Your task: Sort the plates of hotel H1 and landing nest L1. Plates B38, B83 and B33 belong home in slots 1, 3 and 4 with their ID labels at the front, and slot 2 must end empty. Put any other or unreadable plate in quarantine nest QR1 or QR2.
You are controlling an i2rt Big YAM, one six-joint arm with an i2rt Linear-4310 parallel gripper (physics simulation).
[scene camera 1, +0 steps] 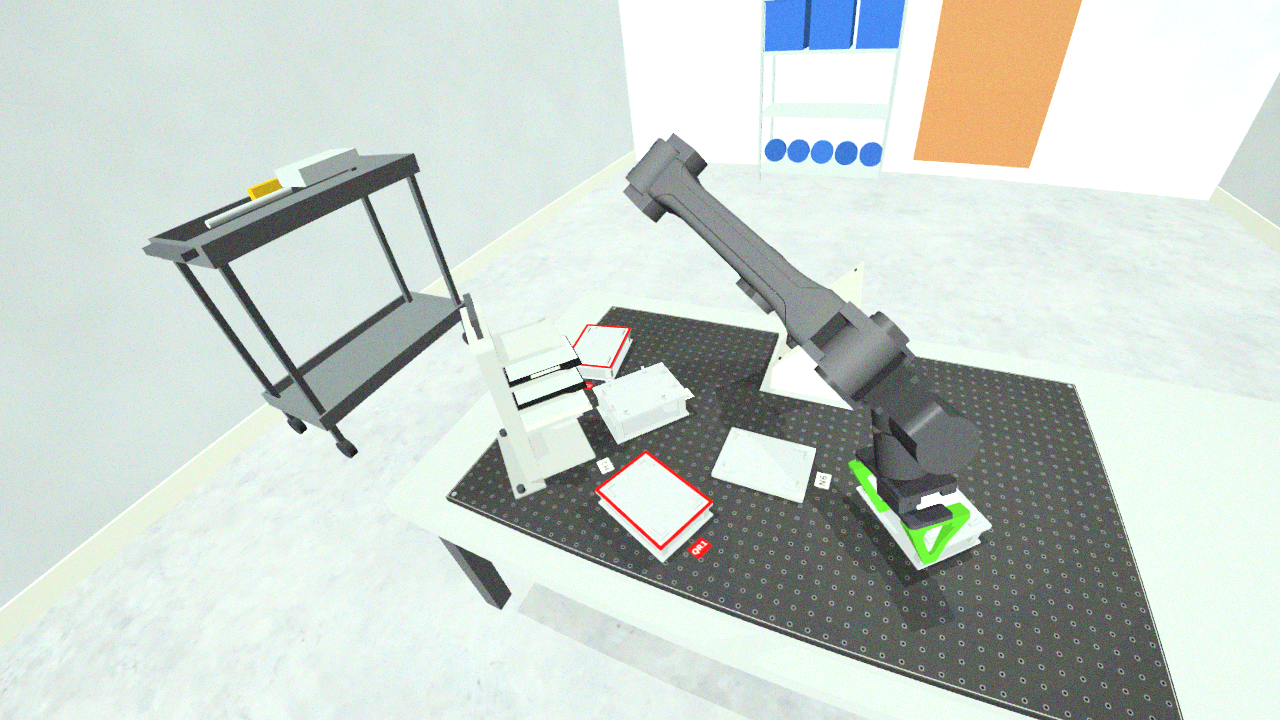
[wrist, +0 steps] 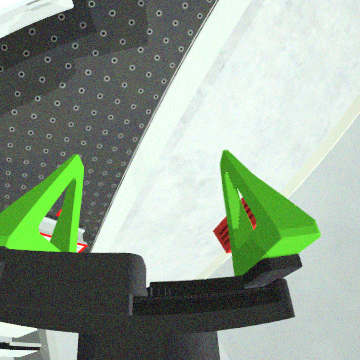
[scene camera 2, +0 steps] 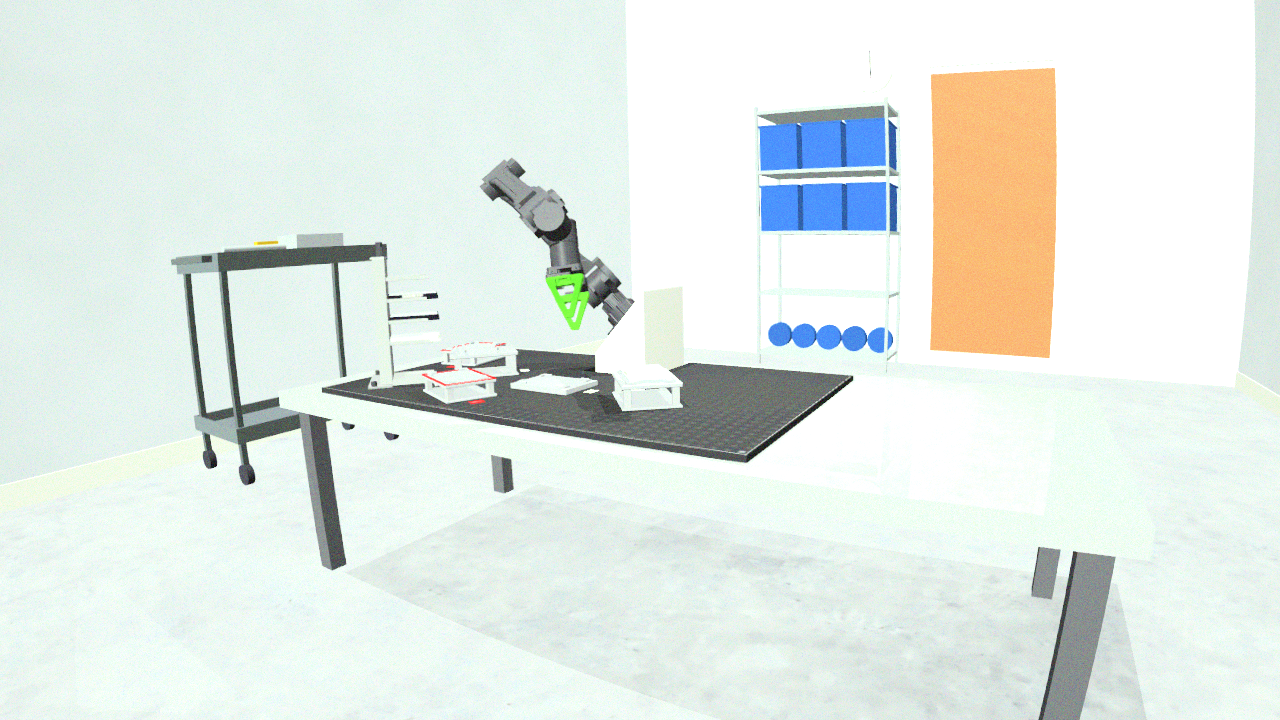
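Note:
My gripper is open and empty, pointing down, raised above the black board. In scene camera 1 it overlaps a white nest at the right. Hotel H1 stands at the left; two dark-edged plates show in it, with unreadable IDs. Nest QR1, red-outlined, is in front of it. Another red-outlined nest is behind. A white raised nest stands between. I cannot tell which nest is L1 or whether plates lie on the nests.
A flat white nest marked N6 lies mid-board. A cream bracket stands behind. The black board lies on the table. A cart stands left; a red ridged object shows beyond the table edge.

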